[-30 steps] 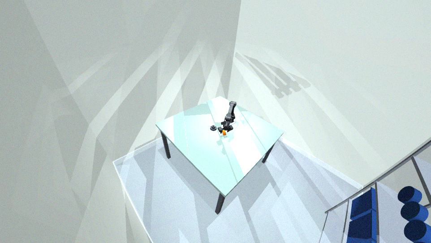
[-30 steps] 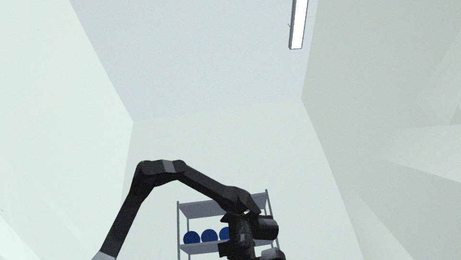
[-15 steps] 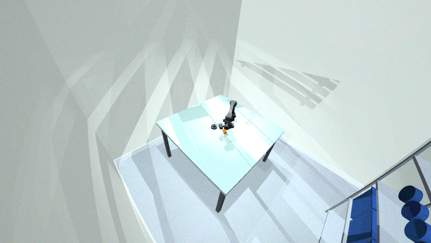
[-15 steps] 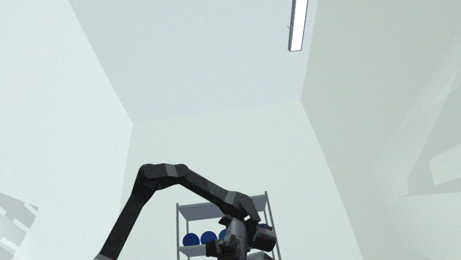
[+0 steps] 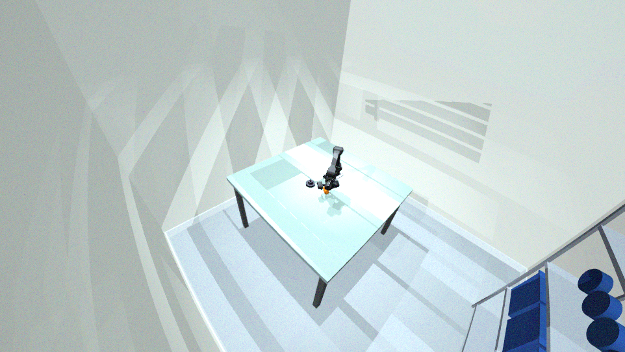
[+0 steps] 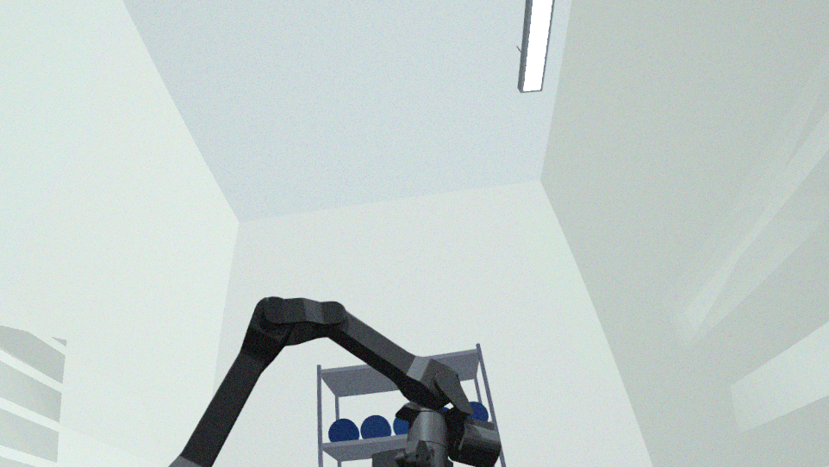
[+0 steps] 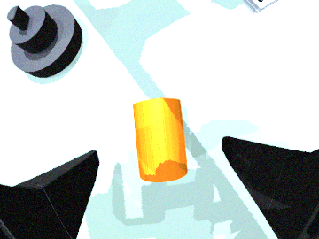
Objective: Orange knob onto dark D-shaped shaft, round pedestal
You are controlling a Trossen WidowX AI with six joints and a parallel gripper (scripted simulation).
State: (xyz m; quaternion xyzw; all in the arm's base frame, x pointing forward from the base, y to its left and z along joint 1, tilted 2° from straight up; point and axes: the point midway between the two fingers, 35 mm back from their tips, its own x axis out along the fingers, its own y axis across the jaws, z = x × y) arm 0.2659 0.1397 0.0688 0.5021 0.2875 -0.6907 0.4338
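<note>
Right now the orange knob is 20 mm below my gripper tip and 10 mm to the right of it. The rest, counted from my gripper tip: round pedestal 160 mm to the right, 50 mm ahead, 10 mm below.
</note>
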